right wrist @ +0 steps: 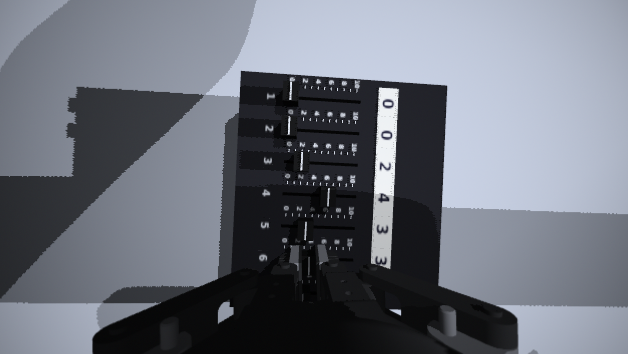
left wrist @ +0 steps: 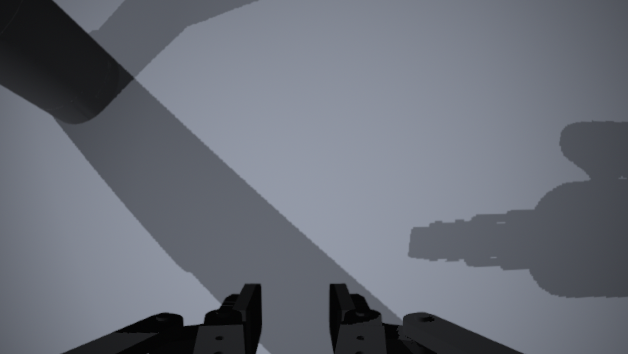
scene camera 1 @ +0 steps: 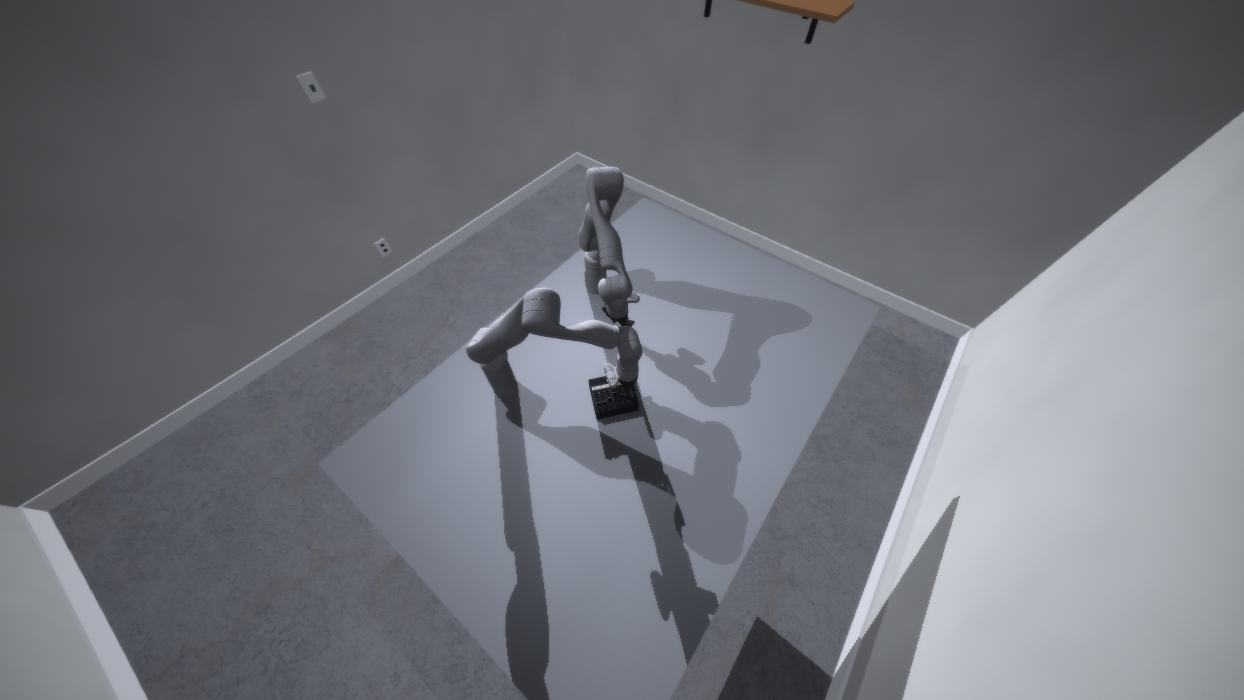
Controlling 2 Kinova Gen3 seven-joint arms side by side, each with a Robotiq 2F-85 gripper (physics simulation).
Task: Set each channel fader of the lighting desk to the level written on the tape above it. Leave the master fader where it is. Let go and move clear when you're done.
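Places are measured from the left arm's base along level axes (x left, y up, z ahead), in millimetres.
Where they show: left gripper, fingertip midpoint: (left wrist: 295, 305) (scene camera 1: 619, 323); right gripper, fingertip midpoint: (right wrist: 308, 259) (scene camera 1: 626, 393); left arm's base, origin of the base link: (left wrist: 84, 86) (scene camera 1: 597, 287); right arm's base, origin of the base link: (scene camera 1: 505, 387).
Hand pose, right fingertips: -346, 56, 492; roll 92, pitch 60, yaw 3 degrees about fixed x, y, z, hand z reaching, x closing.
Observation:
Each offset is from my right fingertips to the centre of the thing, as dx, dy, dz.
The black lighting desk {-26, -22, -43} (scene camera 1: 615, 412) (right wrist: 420, 150) lies under my right gripper (scene camera 1: 628, 383) (right wrist: 308, 259), which is shut on the channel 6 fader cap {+0, +12, +0} (right wrist: 309, 267), between about 3 and 4. White tape {-17, -1, -73} (right wrist: 384, 150) reads 0, 0, 2, 4, 3, 3 for channels 1 to 6. Fader 1 {-100, +6, -48} (right wrist: 290, 92) and fader 2 {-82, +6, -35} (right wrist: 289, 126) stand at 0, fader 3 {-59, +6, -30} (right wrist: 301, 161) at 2, fader 4 {-31, +6, -33} (right wrist: 328, 197) near 6, fader 5 {-20, +6, -10} (right wrist: 305, 231) near 3. The master fader cannot be made out; the gripper hides the desk's lower part. My left gripper (scene camera 1: 620, 321) (left wrist: 295, 305) is open and empty, away from the desk.
The two arms come close together above the desk in scene camera 1. A dark arm part (left wrist: 60, 65) shows at the upper left of the left wrist view. Arm shadows cross the pale floor area (scene camera 1: 417, 452) and part of the desk. An orange bench (scene camera 1: 804, 6) stands at the top.

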